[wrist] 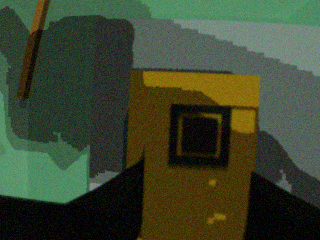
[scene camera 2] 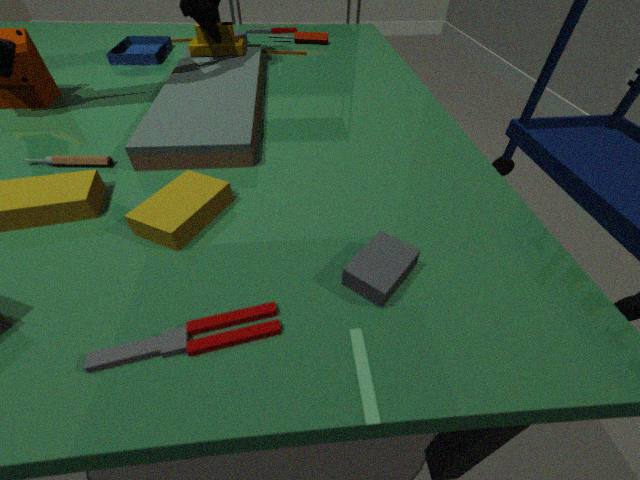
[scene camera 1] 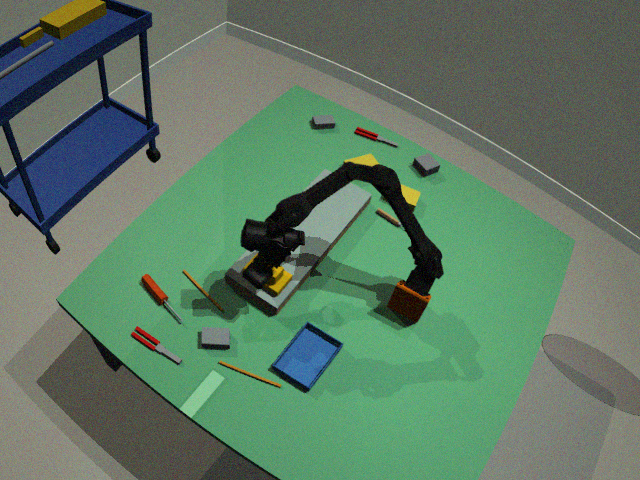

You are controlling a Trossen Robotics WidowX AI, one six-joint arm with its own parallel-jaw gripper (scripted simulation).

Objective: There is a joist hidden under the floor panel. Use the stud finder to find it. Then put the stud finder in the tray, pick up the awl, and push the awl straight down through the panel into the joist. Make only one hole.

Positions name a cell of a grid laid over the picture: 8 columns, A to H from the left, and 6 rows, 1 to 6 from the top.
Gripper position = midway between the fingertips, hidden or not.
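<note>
I see my gripper (scene camera 1: D4), and the wrist view shows the gripper (wrist: E5) too. A blue tray (scene camera 1: D5) is in my sight as well, and scene camera 2 also shows the blue tray (scene camera 2: B1). Then I see an awl (scene camera 2: A3), though in the wrist view the awl is out of frame.
</note>
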